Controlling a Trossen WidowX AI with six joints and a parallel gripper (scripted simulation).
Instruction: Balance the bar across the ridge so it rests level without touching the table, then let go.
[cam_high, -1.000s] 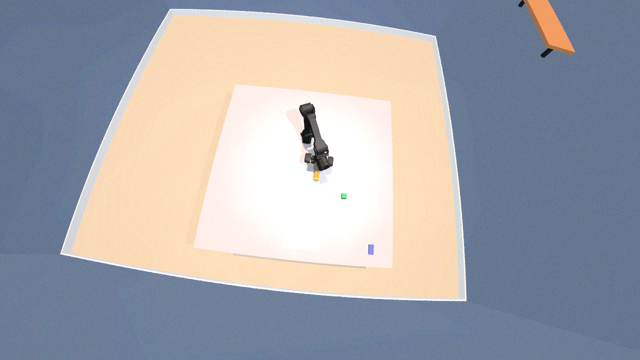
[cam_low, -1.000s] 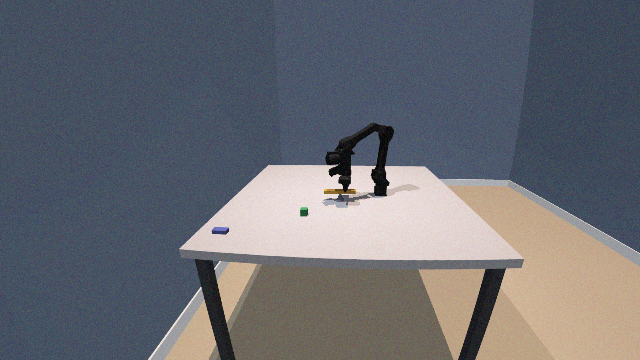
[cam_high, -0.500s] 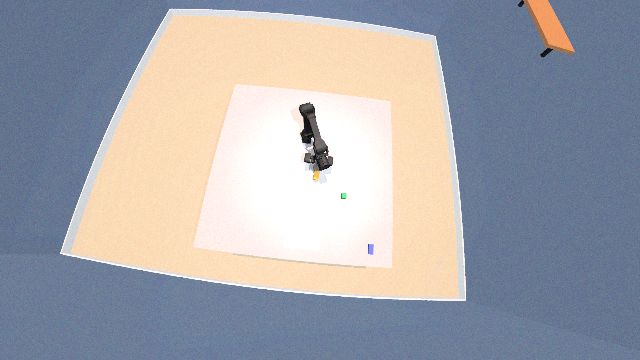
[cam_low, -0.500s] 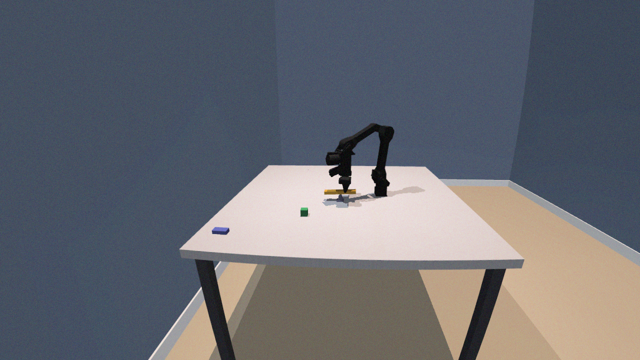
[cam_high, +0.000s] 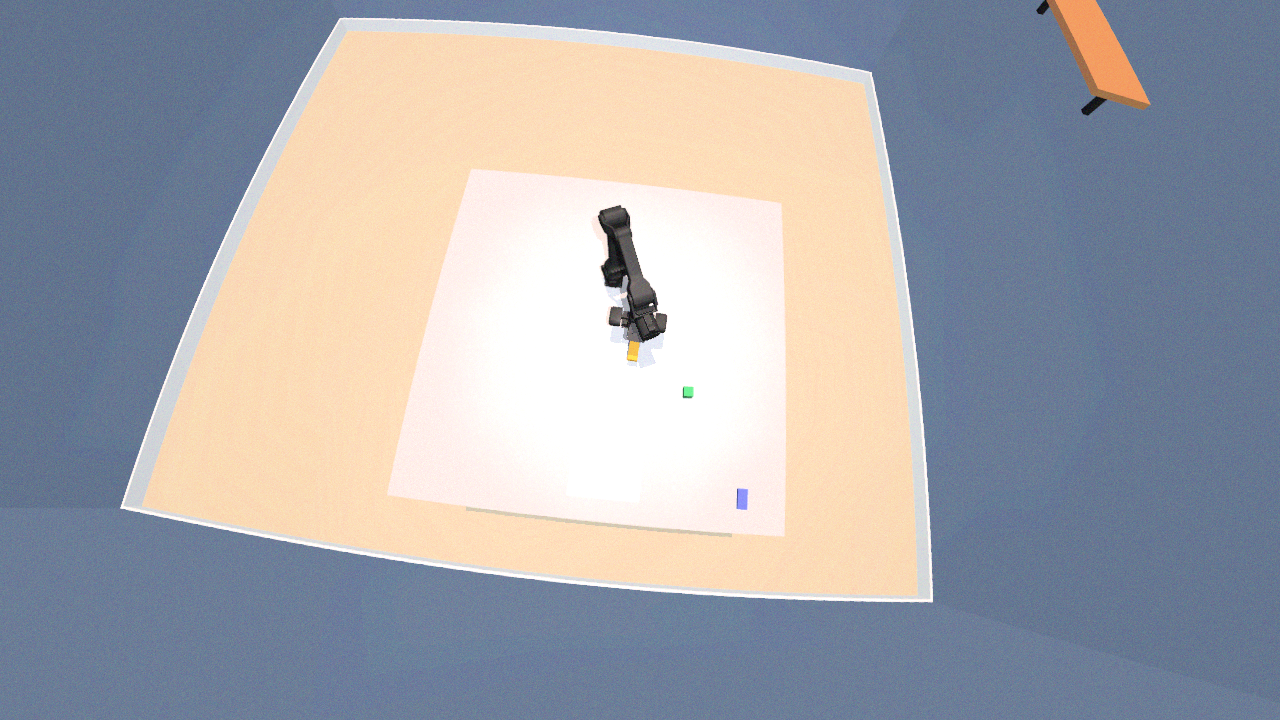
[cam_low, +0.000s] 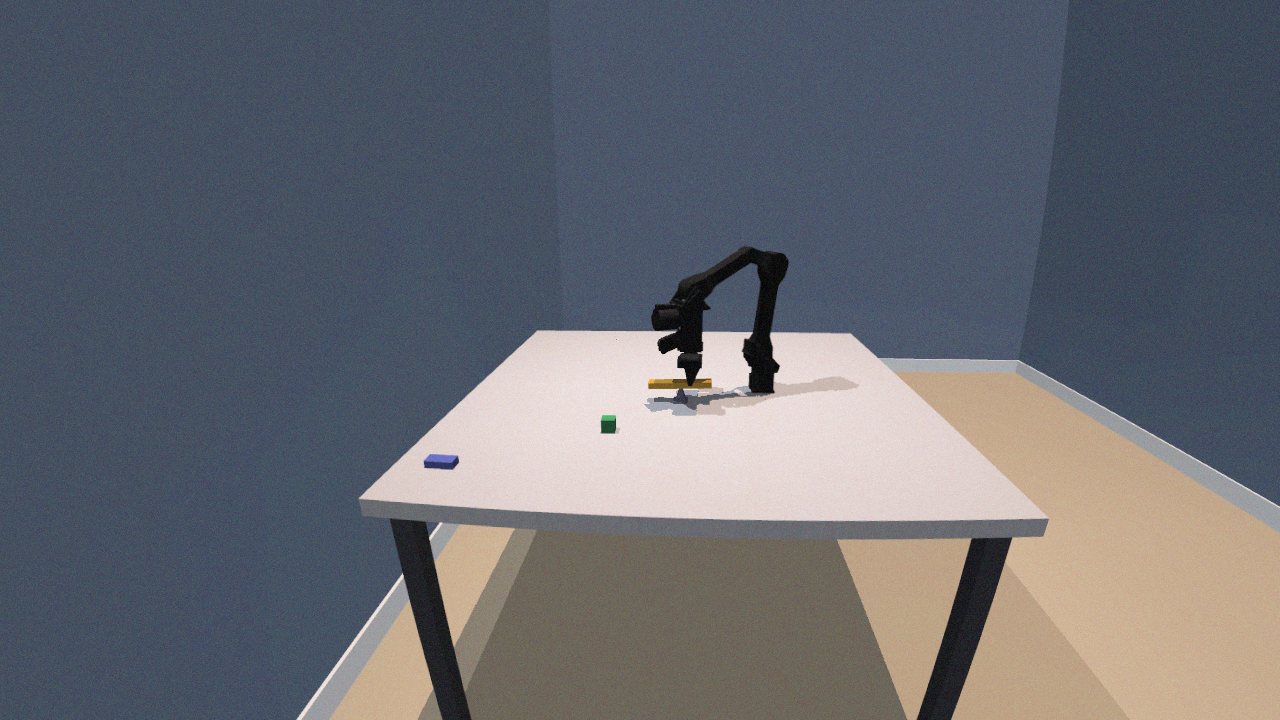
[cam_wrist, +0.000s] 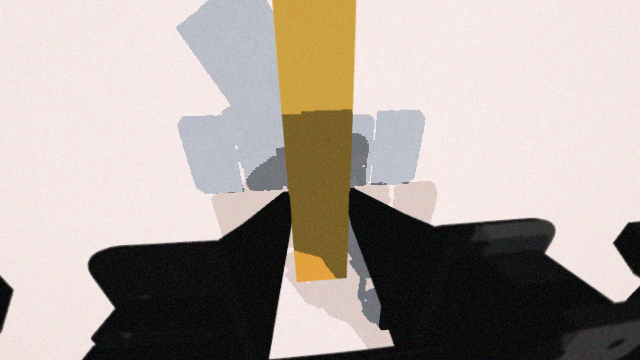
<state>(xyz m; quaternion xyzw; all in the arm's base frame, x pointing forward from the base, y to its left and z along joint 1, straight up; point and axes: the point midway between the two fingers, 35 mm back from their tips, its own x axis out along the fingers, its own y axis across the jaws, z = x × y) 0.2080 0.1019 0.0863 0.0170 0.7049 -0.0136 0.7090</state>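
The yellow bar is 3 cm ahead of my gripper tip. The rest, counted from my gripper tip: green cube (20 cm to the left, 20 cm ahead, 4 cm below); flat blue block (53 cm ahead, 40 cm to the left, 4 cm below).
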